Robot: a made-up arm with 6 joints. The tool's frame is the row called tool. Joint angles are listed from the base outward.
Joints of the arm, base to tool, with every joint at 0 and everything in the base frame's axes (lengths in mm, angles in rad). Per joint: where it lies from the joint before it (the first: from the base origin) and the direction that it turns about. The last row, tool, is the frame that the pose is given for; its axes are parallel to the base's.
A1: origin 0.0 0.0 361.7 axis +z
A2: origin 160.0 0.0 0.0 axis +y
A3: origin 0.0 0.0 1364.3 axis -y
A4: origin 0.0 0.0 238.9 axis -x
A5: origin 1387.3 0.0 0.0 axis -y
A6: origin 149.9 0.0 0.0 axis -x
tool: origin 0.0 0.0 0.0
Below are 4 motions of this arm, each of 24 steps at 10 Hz.
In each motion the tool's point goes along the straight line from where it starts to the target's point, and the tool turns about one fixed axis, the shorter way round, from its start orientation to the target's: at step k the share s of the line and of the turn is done. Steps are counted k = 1, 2, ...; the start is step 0. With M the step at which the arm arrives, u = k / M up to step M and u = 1 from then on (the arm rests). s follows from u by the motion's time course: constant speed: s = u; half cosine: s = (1 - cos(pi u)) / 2; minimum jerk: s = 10 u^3 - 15 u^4 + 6 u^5.
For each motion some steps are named. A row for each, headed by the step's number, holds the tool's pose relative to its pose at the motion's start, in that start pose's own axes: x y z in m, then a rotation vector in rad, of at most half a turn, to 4 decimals.
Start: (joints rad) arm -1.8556 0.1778 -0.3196 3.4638 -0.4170 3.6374
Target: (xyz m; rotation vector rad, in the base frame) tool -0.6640 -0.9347 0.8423 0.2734 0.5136 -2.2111
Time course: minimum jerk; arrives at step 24
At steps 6, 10, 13, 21, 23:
6: -0.0828 0.0135 -0.0560 0.0628 0.0546 -0.0379
10: -0.2772 0.0452 -0.1876 0.2103 0.1829 -0.1268
13: -0.4621 0.0753 -0.3127 0.3505 0.3049 -0.2114
21: -0.7869 0.1282 -0.5325 0.5969 0.5192 -0.3600
23: -0.7992 0.1302 -0.5408 0.6063 0.5273 -0.3656

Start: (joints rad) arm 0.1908 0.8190 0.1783 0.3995 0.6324 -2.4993
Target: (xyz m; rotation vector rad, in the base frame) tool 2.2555 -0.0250 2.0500 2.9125 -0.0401 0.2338
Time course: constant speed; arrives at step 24
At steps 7, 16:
7: -0.1498 0.3953 -0.1367 0.2044 -0.0213 0.1409
16: -0.3424 0.9036 -0.3125 0.4673 -0.0486 0.3220

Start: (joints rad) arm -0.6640 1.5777 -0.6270 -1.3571 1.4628 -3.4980
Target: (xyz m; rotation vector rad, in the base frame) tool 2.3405 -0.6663 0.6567 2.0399 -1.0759 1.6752
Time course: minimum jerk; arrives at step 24
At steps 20, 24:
20: -1.1848 -0.9844 -1.6506 1.0692 1.2270 -0.9318
24: -1.2284 -1.0206 -1.7113 1.1086 1.2721 -0.9661

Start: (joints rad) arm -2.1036 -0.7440 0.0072 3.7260 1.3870 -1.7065
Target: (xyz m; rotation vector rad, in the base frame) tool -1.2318 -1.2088 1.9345 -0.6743 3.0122 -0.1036
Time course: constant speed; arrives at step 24
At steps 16, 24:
16: 0.9667 -0.2859 0.3384 -0.7666 0.2278 -0.2332
24: 1.4501 -0.4289 0.5076 -1.1499 0.3416 -0.3499

